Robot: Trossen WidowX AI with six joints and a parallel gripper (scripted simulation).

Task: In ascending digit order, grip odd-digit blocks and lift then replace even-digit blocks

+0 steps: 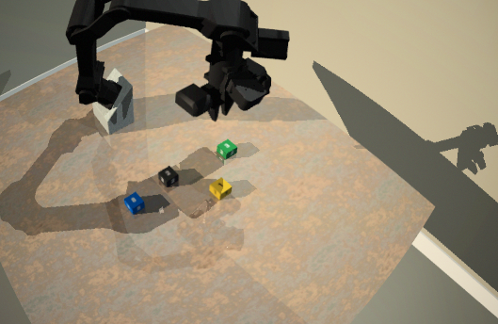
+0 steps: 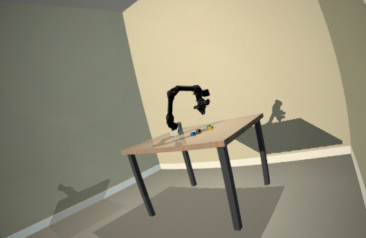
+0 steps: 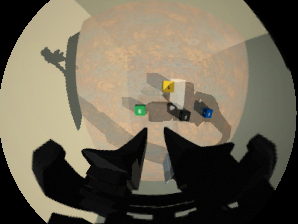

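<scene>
Right now my gripper tip is 210 mm to the left of the blue block, 120 mm above it and 40 mm past it. Also, from my gripper tip: yellow block: 120 mm below, 60 mm ahead, 50 mm to the right; green block: 120 mm below, 40 mm to the left; black block: 120 mm below, 110 mm to the right, 40 mm behind.
</scene>
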